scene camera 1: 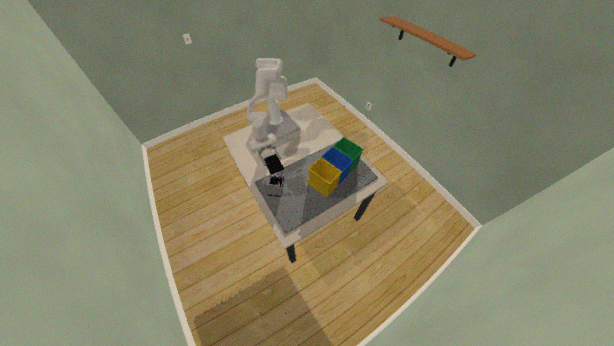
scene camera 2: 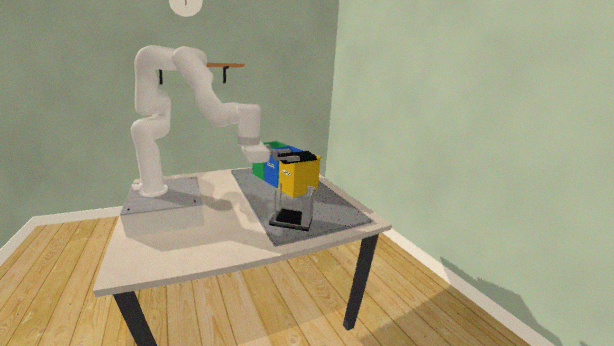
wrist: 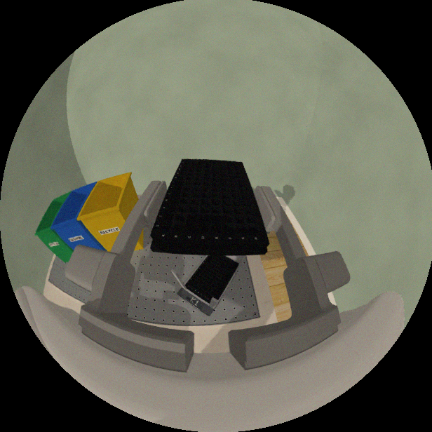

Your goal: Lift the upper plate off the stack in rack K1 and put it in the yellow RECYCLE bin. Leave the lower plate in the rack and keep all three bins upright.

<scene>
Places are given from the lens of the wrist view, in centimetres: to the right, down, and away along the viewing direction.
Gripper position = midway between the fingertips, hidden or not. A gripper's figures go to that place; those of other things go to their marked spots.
gripper [wrist: 210, 189]: -1, -2, 11
yellow recycle bin [wrist: 109, 203]: -40, -4, 36
blue bin [wrist: 73, 232]: -39, 5, 20
green bin [wrist: 49, 237]: -52, 7, 15
The marked spots on the blue bin and the green bin are 13 cm apart.
</scene>
